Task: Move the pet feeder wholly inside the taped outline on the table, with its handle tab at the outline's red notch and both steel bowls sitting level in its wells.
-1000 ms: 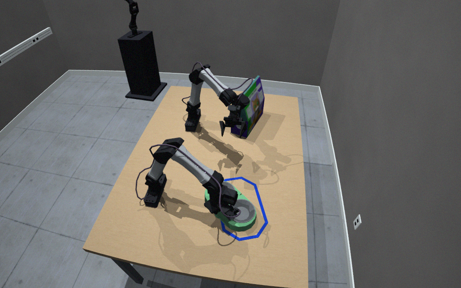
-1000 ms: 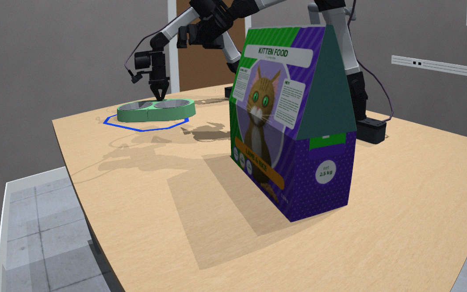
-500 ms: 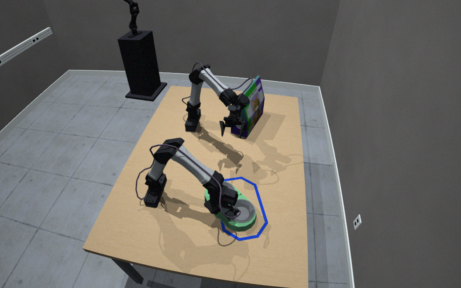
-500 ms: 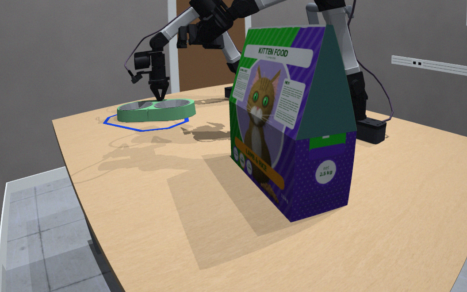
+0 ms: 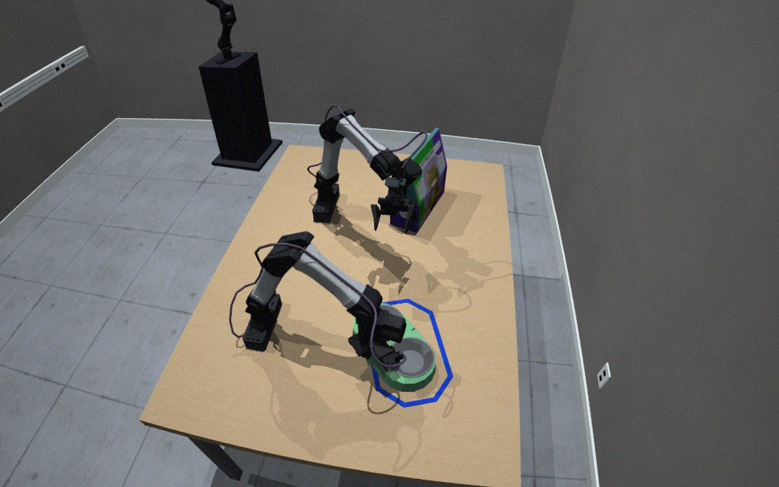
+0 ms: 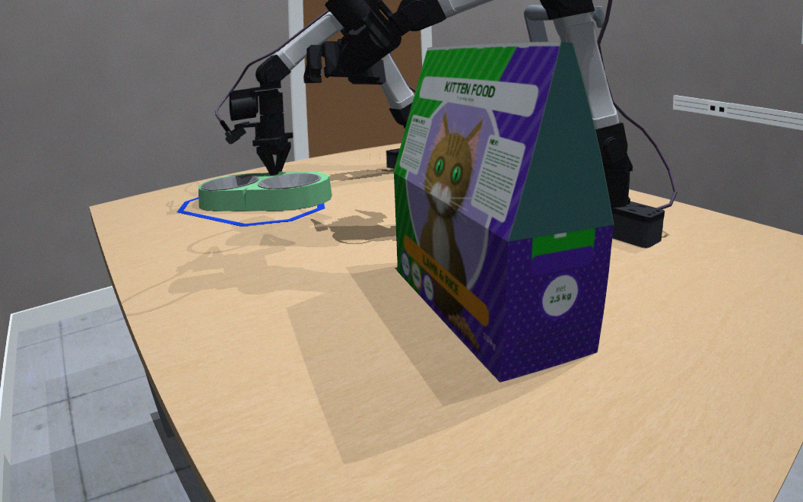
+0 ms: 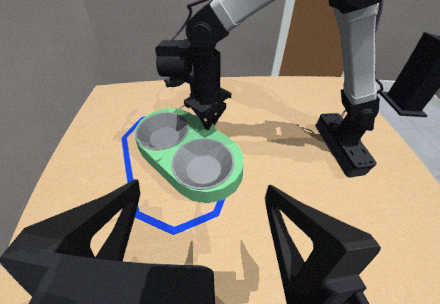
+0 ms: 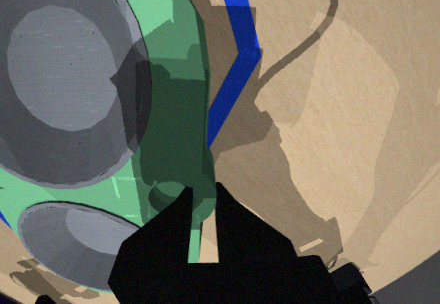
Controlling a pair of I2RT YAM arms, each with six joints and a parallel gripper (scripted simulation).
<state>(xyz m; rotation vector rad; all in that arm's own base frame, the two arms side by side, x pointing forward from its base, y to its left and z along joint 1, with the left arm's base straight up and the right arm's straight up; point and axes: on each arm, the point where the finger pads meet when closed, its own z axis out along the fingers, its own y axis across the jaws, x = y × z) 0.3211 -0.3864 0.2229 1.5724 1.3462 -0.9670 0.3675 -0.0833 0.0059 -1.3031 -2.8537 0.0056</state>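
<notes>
Now: right hand 60 mm to the right of the green pet feeder, 50 mm short of it and 30 mm above it. The rest, counted from my right hand: kitten food box (760 mm to the left, 110 mm above); then blue taped outline (100 mm ahead, 70 mm to the left, 40 mm below).
</notes>
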